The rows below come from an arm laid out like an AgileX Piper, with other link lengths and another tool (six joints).
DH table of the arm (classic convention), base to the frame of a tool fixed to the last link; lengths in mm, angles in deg. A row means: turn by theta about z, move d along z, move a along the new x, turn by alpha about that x. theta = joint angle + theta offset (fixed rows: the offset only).
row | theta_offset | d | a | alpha
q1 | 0 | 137.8 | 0 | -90
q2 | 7.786 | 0 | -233.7 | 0
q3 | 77.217 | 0 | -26.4 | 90
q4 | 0 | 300.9 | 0 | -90
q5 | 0 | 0 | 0 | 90
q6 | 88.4 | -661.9 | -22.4 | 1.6
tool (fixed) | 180 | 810.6 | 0 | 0
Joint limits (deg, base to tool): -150..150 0..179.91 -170..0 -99.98..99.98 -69.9..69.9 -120..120
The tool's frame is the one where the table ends.
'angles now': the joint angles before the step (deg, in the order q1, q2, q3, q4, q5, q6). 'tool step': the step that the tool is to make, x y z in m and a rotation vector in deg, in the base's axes. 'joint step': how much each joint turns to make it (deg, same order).
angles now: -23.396, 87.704, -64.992, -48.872, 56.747, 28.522
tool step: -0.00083, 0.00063, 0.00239, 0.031, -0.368, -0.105
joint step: 0.000, -0.467, 0.000, 0.247, 0.129, -0.089
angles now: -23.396, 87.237, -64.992, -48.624, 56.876, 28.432
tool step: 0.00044, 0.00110, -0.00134, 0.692, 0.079, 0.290
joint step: 0.000, 0.001, -0.001, 0.859, -0.108, -0.673
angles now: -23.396, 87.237, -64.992, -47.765, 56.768, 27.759
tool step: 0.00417, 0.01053, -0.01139, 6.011, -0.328, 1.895
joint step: 0.001, 0.001, -0.001, 7.471, -0.921, -4.752
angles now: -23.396, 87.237, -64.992, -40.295, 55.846, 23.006
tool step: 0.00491, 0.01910, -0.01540, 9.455, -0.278, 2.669
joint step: 0.000, 0.000, -0.001, 11.840, -0.022, -7.527
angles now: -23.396, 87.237, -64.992, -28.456, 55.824, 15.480
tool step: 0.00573, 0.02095, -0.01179, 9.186, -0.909, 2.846
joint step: -0.001, 0.001, -0.002, 11.592, 0.546, -7.224
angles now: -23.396, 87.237, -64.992, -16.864, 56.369, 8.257
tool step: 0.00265, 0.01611, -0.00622, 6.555, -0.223, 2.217
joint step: 0.000, 0.000, 0.001, 7.999, 1.464, -5.194
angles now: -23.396, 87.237, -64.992, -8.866, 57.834, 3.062
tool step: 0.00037, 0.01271, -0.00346, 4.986, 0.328, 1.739
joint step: 0.000, 0.000, 0.000, 5.670, 1.956, -3.743
